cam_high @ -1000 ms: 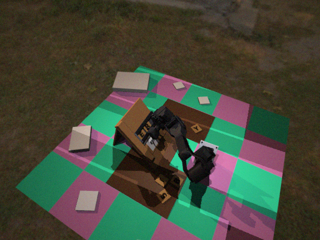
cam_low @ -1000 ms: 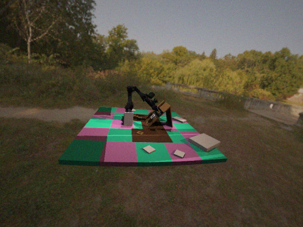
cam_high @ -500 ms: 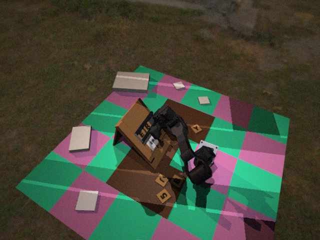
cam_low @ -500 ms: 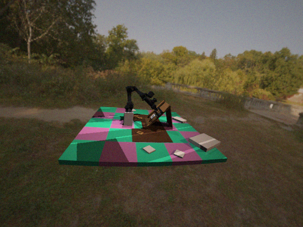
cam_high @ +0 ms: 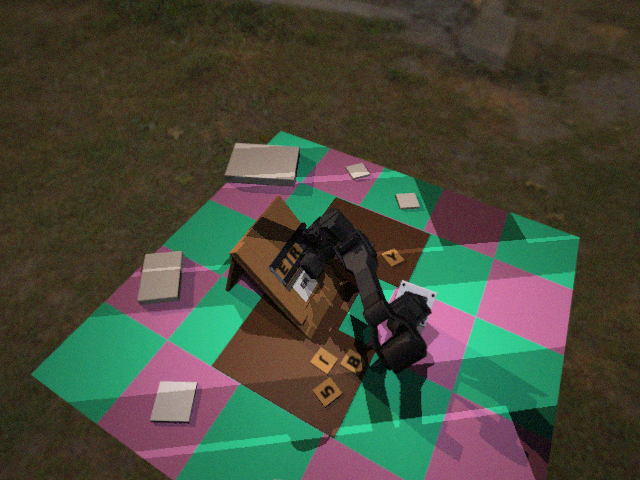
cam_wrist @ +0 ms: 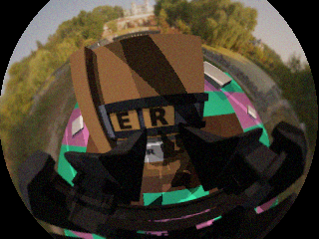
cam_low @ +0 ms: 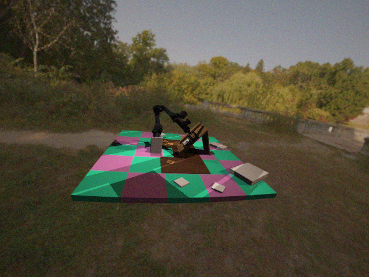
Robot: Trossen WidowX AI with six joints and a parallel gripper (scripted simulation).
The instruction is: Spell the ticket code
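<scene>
The letter tile lies 3 cm below my gripper tip and 3 cm ahead of it. Also, from my gripper tip: white ticket (10 cm below, 4 cm to the left, 2 cm behind); beige block (44 cm ahead, 18 cm below, 14 cm to the left).
</scene>
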